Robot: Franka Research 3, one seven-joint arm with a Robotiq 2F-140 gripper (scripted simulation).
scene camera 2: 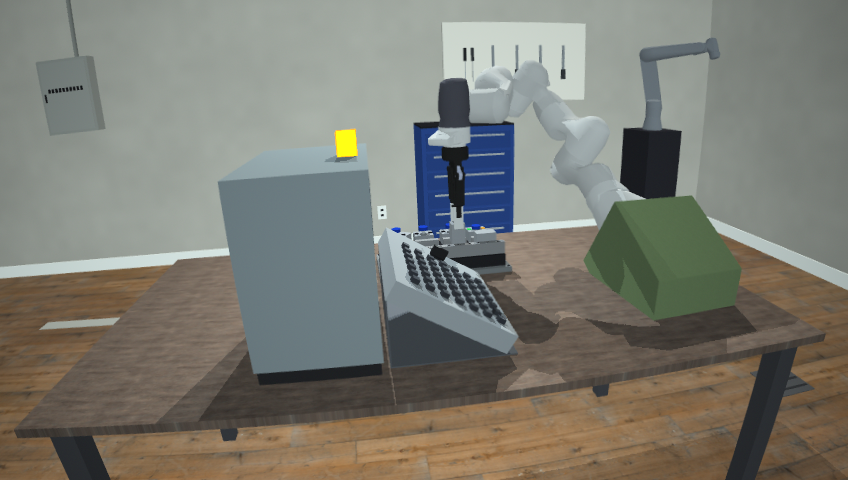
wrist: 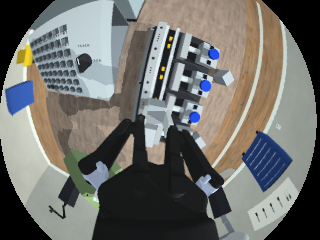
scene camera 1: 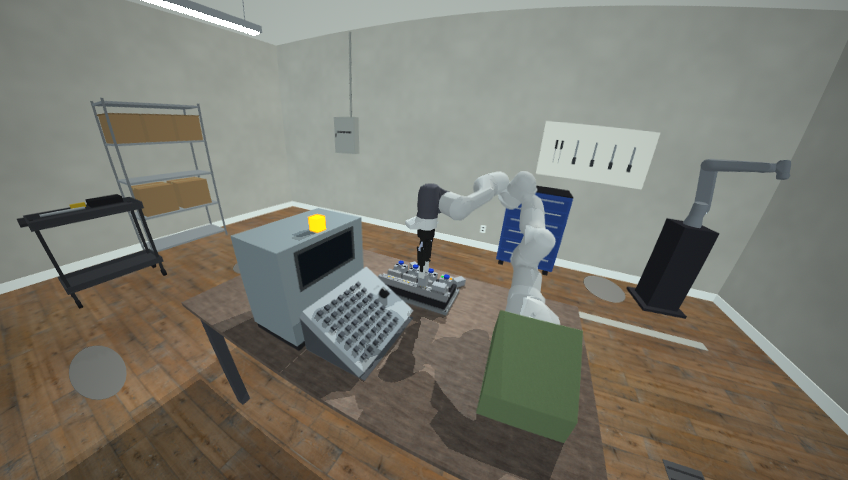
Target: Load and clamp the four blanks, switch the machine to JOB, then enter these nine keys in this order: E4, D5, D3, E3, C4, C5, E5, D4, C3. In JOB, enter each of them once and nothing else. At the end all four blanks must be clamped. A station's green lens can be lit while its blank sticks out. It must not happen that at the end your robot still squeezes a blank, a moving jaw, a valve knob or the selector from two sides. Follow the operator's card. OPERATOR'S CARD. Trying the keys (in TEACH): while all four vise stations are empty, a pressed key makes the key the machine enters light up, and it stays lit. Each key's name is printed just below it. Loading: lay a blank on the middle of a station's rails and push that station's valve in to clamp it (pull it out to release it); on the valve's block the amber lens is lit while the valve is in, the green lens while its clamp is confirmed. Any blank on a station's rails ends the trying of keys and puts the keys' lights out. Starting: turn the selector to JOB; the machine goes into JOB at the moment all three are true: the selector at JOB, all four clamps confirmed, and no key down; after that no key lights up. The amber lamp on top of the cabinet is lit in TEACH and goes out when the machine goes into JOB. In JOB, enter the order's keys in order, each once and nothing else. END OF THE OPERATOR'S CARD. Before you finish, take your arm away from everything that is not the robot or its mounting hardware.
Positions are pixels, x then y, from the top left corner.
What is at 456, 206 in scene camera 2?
The gripper.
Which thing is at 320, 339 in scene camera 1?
A sloped keypad.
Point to a sloped keypad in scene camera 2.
412, 340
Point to a grey cabinet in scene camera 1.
At 286, 267
